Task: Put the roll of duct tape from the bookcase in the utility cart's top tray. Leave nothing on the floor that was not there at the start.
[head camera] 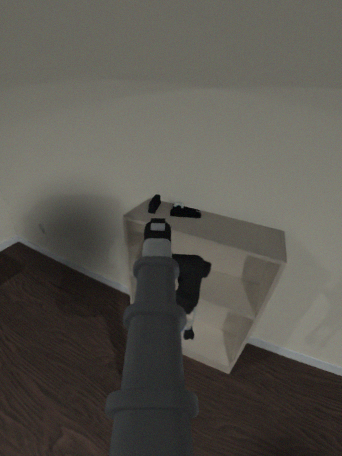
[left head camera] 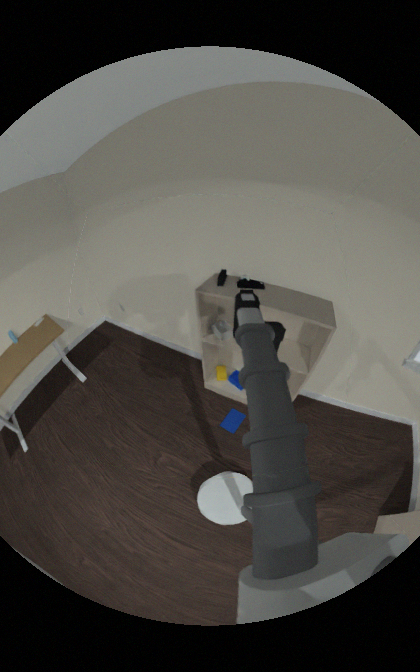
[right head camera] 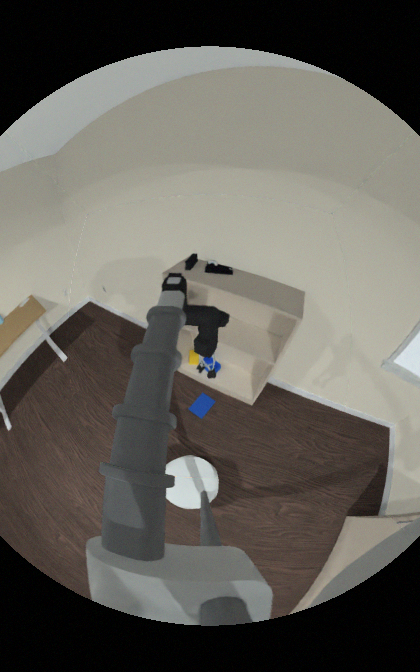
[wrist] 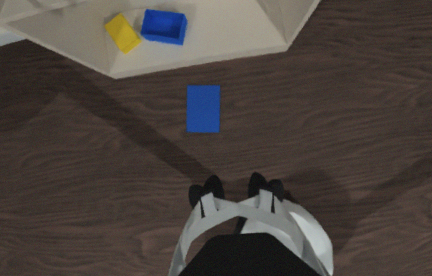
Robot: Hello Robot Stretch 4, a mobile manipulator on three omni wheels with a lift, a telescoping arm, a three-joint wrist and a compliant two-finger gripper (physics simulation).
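Frame: origin at the robot's base, x right, y ahead, z up, level; metres.
Seen in the pictures: gripper, between the fingertips: (head camera: 181,334) (wrist: 235,188).
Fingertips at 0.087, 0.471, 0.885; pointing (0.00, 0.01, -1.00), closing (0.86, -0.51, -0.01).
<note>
Pixels of each thing's top centre, then the offset from my fingertips to it, as dx, dy, dz. "pt": a spot on its surface instead.
- small pale item, a spot on its surface: (head camera: 178,205) pt +0.014, +0.595, +0.202
- flat blue rectangle, a spot on its surface: (wrist: 203,108) pt -0.013, +0.207, -0.905
- yellow block, centre of its top: (wrist: 120,31) -0.109, +0.654, -0.768
- blue open bin, centre of its top: (wrist: 162,23) +0.050, +0.558, -0.738
The bookcase (head camera: 245,235) (left head camera: 300,301) (right head camera: 265,290) (wrist: 210,56) stands against the wall. A small grey item (left head camera: 221,330) is on its middle shelf, and black items (head camera: 185,212) (left head camera: 250,284) (right head camera: 219,269) are on its top beside a small pale item (head camera: 178,205). I cannot tell which, if any, is the duct tape roll. The utility cart does not show. My gripper (right head camera: 206,371) (wrist: 235,188) hangs in front of the bookcase with its fingers partly apart and nothing between them. In the wrist view it is above the floor, nearer the robot than a flat blue rectangle (left head camera: 233,420) (right head camera: 202,405) (wrist: 203,108).
A yellow block (left head camera: 221,373) (right head camera: 193,357) (wrist: 123,33) and a blue open bin (left head camera: 236,380) (wrist: 164,27) are on the bookcase's lowest shelf. A wooden table (left head camera: 27,352) (right head camera: 20,322) stands at the left. A round white disc (left head camera: 225,500) (right head camera: 187,492) is on the floor below the arm.
</note>
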